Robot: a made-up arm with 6 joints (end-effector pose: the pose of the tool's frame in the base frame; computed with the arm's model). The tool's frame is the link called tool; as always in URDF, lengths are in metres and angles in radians. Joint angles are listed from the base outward.
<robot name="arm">
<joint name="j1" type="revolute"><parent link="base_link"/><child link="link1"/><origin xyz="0.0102 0.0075 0.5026" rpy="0 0 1.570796"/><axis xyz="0 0 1"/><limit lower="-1.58" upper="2.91"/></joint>
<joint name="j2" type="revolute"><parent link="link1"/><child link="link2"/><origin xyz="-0.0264 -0.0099 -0.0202" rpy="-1.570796 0 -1.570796"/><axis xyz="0 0 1"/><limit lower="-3.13" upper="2.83"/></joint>
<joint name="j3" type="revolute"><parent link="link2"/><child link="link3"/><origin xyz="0.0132 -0.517 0.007" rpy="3.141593 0 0"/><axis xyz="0 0 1"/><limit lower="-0.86" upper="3.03"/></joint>
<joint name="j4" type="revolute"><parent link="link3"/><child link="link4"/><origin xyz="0.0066 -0.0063 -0.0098" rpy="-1.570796 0 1.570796"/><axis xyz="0 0 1"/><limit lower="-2.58" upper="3.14"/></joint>
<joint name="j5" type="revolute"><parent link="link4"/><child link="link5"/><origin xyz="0.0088 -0.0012 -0.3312" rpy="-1.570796 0 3.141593"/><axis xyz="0 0 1"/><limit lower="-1.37" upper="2.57"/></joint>
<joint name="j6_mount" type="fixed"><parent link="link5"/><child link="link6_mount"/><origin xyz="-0.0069 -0.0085 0.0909" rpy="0 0 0"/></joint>
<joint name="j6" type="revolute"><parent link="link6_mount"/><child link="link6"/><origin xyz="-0.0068 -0.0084 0.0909" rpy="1.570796 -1.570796 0"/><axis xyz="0 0 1"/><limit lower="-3.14" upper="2.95"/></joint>
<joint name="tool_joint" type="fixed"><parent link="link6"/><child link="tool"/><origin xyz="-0.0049 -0.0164 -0.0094" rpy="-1.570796 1.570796 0"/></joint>
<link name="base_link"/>
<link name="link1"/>
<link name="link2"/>
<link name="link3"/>
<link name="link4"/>
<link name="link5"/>
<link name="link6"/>
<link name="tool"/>
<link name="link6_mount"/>
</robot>
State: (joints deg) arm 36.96 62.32 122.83 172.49 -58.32 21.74
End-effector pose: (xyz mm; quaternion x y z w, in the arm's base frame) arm 410.6 527.9 1001.2 -0.5356 -0.0095 -0.8103 0.2377
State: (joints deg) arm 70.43 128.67 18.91 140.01 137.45 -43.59
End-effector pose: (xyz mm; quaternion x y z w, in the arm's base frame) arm 27.3 411.4 -205.2 -0.3715 -0.5249 -0.6850 0.3425
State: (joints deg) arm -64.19 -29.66 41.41 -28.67 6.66 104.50
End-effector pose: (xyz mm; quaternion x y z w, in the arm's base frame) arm -186.6 -33.9 1222.0 -0.6499 -0.1549 -0.6722 0.3191
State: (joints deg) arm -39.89 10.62 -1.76 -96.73 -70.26 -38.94
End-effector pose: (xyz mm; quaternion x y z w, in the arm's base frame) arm 321.6 -261.8 743.5 0.9182 0.2350 0.0970 0.3037
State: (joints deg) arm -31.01 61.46 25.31 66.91 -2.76 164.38
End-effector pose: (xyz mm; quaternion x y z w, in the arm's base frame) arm 710.4 -472.5 671.6 0.8520 -0.1127 -0.3973 0.3217
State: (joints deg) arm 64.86 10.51 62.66 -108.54 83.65 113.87
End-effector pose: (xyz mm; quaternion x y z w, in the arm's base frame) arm 163.5 454.4 1121.1 0.2637 0.0366 -0.0688 0.9615
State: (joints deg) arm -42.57 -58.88 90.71 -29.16 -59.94 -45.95
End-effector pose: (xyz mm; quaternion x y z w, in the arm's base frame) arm -603.5 347.2 994.8 0.0011 -0.5726 0.2185 0.7902
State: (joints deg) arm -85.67 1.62 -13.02 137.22 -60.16 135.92
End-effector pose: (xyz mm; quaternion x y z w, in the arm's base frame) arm 194.0 -386.7 1014.8 0.1497 -0.7075 -0.5186 0.4562
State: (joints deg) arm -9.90 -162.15 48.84 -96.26 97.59 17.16
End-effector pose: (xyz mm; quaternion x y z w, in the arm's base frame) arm -531.7 110.8 -20.2 -0.4594 0.4204 -0.6161 0.4823
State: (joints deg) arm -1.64 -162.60 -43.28 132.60 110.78 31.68
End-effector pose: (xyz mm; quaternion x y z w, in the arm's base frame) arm -424.7 139.3 228.6 0.8367 0.3198 0.1591 0.4153
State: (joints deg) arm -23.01 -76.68 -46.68 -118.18 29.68 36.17
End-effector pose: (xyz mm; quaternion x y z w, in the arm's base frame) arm -65.8 123.3 629.9 0.6150 -0.3739 -0.2131 0.6607
